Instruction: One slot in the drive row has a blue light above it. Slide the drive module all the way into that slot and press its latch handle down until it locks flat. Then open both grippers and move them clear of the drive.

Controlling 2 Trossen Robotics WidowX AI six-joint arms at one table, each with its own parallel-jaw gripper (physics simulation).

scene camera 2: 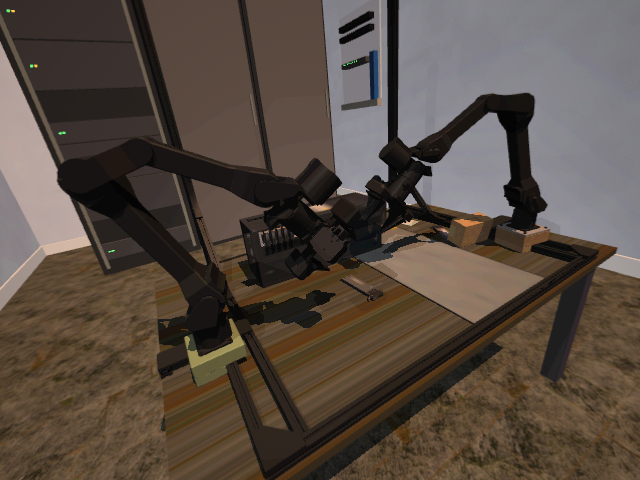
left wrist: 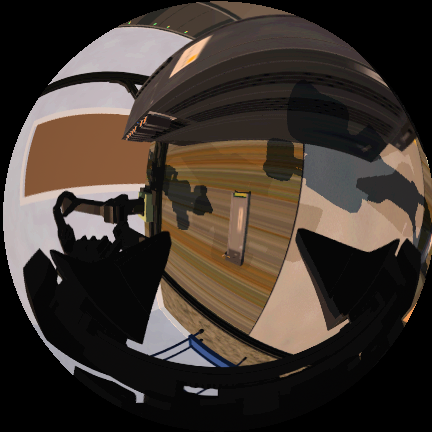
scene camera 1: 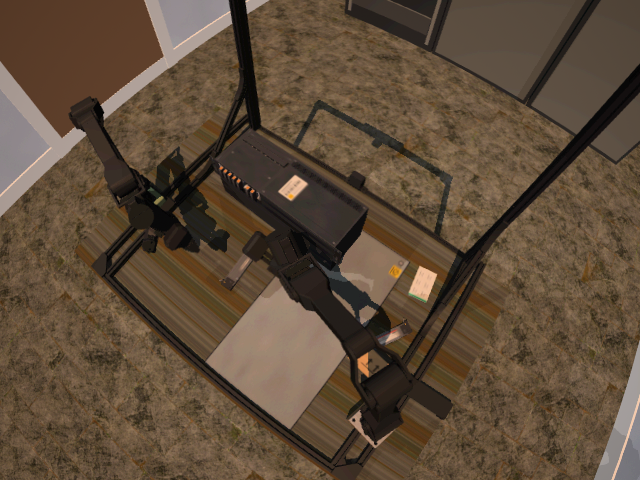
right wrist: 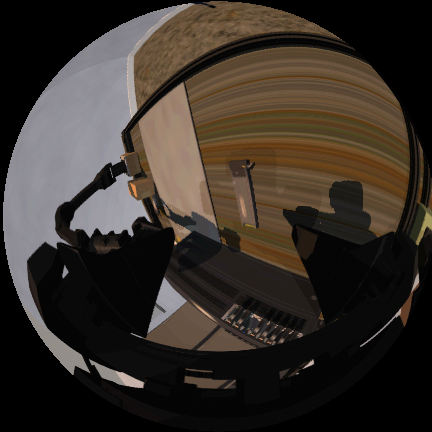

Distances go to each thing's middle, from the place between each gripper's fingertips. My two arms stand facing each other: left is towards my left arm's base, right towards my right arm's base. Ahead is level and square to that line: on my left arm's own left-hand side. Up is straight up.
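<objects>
The grey mat (scene camera 1: 278,355) is by its middle nearer to my left hand than to my right hand. Measured from my left hand, the mat sits 14 cm below and 16 cm to the left of it.
From my right hand, I find the mat 110 mm behind it, 150 mm below it and 320 mm to the left of it.
</objects>
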